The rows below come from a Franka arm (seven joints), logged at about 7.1 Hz.
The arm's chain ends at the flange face. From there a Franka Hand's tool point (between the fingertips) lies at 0.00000 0.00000 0.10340 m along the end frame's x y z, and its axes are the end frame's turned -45 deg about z.
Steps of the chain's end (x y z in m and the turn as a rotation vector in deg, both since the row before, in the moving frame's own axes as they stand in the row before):
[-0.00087, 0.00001, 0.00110, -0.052, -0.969, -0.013]
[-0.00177, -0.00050, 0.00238, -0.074, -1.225, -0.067]
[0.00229, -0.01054, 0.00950, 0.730, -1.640, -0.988]
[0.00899, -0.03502, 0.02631, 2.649, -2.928, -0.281]
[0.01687, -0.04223, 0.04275, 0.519, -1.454, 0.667]
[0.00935, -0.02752, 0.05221, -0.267, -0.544, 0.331]
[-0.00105, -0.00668, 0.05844, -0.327, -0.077, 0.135]
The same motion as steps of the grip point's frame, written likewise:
[-0.00193, -0.00178, 0.00109, 0.648, -0.722, -0.013]
[-0.00256, -0.00307, 0.00236, 0.814, -0.919, -0.067]
[0.00789, -0.00885, 0.00945, 1.676, -0.643, -0.988]
[0.03075, -0.02552, 0.02606, 3.944, -0.197, -0.281]
[0.04061, -0.02046, 0.04271, 1.395, -0.661, 0.667]
[0.02504, -0.01320, 0.05220, 0.196, -0.573, 0.331]
[0.00347, -0.00515, 0.05844, -0.177, -0.286, 0.135]

